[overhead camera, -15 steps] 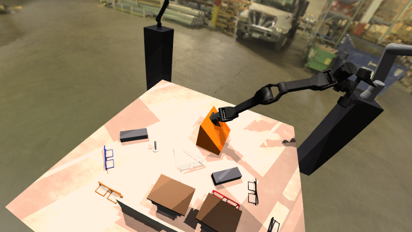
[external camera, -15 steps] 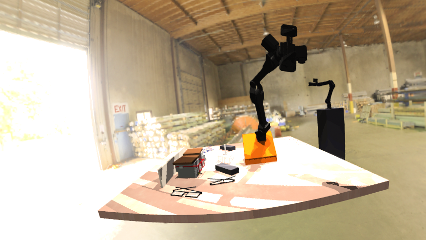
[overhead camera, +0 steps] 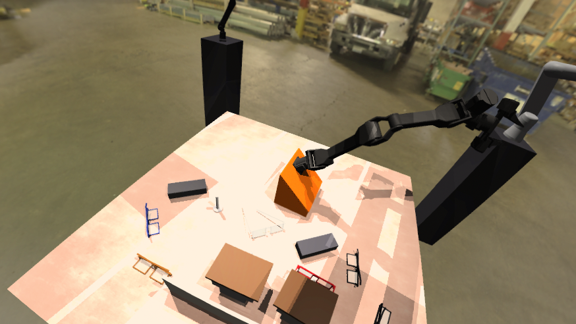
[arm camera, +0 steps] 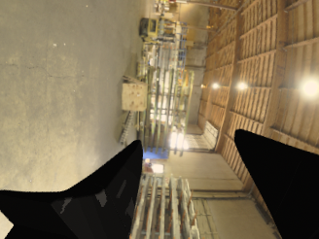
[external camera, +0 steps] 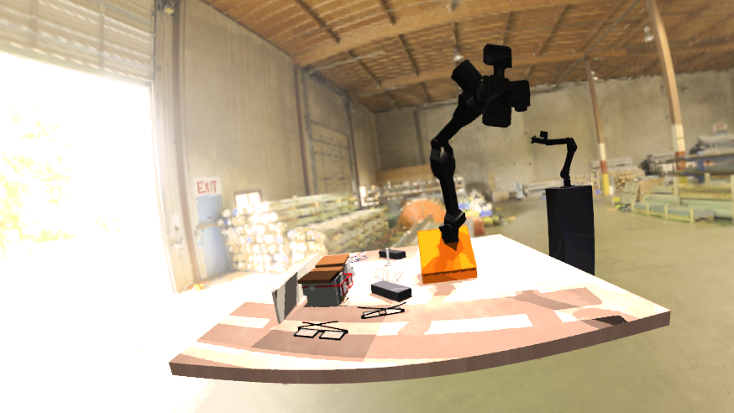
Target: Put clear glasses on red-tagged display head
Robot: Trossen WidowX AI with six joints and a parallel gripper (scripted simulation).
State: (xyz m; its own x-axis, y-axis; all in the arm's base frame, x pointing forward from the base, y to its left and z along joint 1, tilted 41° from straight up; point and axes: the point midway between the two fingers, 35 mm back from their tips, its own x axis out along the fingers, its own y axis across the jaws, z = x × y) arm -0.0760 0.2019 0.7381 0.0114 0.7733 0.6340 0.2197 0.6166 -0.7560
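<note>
The small post lies 350 mm ahead of my gripper tip, 910 mm to the right of it and 550 mm below it. The rest, counted from my gripper tip: white panel 680 mm ahead, 560 mm to the right, 520 mm below.
</note>
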